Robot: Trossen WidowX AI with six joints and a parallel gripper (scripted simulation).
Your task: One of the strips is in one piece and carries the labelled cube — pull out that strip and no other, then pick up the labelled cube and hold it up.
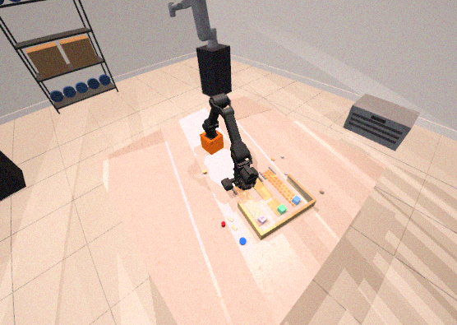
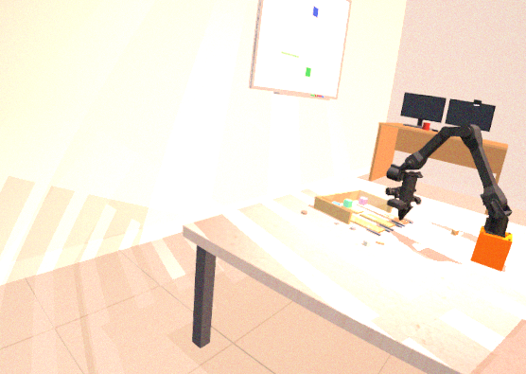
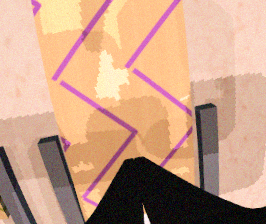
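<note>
The strip is 9 cm ahead of my gripper tip and 3 cm to the right of it. From my gripper tip the other things lie so: red piece (7 cm ahead, 21 cm to the right); then blue disc (19 cm ahead, 21 cm to the right).
</note>
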